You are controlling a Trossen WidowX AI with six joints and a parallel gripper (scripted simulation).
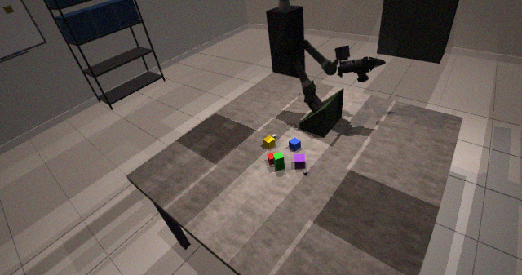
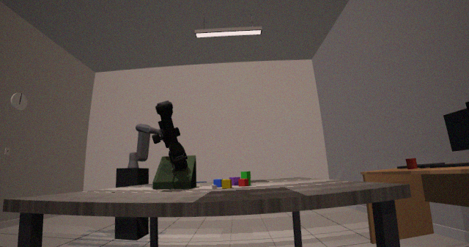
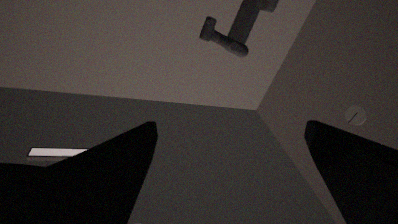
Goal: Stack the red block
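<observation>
My gripper tip is now 56 cm short of the red block, 34 cm above it and 26 cm to the left of it. Round my gripper tip: blue block 42 cm ahead, 33 cm below, 24 cm to the right; purple block 50 cm ahead, 33 cm below, 14 cm to the right; yellow block 48 cm ahead, 35 cm to the right, 33 cm below.
</observation>
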